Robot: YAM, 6 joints.
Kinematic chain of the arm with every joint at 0, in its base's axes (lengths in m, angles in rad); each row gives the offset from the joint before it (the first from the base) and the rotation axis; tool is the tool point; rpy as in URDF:
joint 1: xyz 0 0 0.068 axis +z
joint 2: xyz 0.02 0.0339 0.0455 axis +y
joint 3: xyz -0.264 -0.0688 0 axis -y
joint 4: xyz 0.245 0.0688 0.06 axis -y
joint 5: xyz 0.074 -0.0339 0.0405 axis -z
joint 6: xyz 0.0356 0 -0.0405 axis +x
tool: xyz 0 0 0 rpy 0 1.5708 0
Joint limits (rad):
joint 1: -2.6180..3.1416
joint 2: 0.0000..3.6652
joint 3: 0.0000..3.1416
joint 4: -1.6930..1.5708
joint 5: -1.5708..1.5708
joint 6: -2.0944..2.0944
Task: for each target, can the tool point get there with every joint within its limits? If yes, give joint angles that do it. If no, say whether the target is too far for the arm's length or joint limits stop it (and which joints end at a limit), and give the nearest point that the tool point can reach.
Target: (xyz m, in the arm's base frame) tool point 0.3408 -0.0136 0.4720
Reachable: yes | joints -0.0914 1.5232 1.7171 -0.3013 -0.5165 0.0085
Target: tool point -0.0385 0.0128 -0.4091
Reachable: no: joint limits stop it (at a limit: joint 2) | nearest point -0.0745 0.0248 -0.3379 | short by 0.081 m
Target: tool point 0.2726 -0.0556 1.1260
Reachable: no: too far | nearest point 0.1711 -0.0349 0.7199 | short by 0.419 m
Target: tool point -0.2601 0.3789 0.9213
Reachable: no: too far | nearest point -0.1806 0.2631 0.6632 | short by 0.294 m
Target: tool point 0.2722 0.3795 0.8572
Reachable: no: too far | nearest point 0.1996 0.2782 0.6499 | short by 0.242 m
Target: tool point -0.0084 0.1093 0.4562
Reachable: yes | joints 1.9628 0.7725 1.2559 -0.5846 1.2671 0.6934
